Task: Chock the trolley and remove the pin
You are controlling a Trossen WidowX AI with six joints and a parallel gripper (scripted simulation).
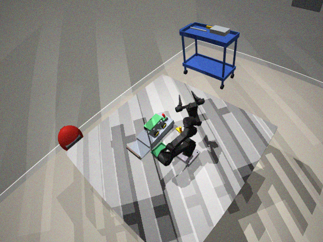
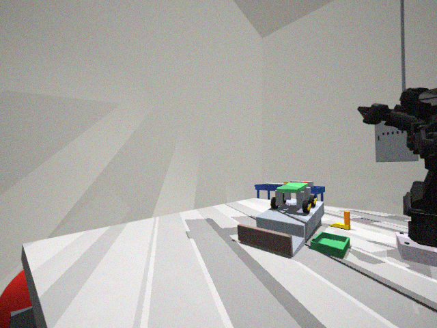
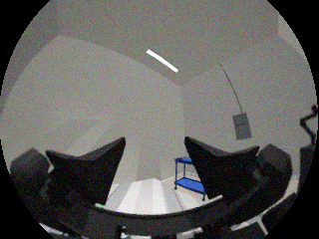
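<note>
The yellow chock is 9 cm ahead of my gripper tip, 1 cm to the right of it and 42 cm below it. From my gripper tip the other things lie so: trolley 24 cm ahead, 9 cm to the left, 33 cm below; red-headed stop pin 20 cm ahead, 31 cm below; grey ramp 24 cm ahead, 10 cm to the left, 40 cm below.
</note>
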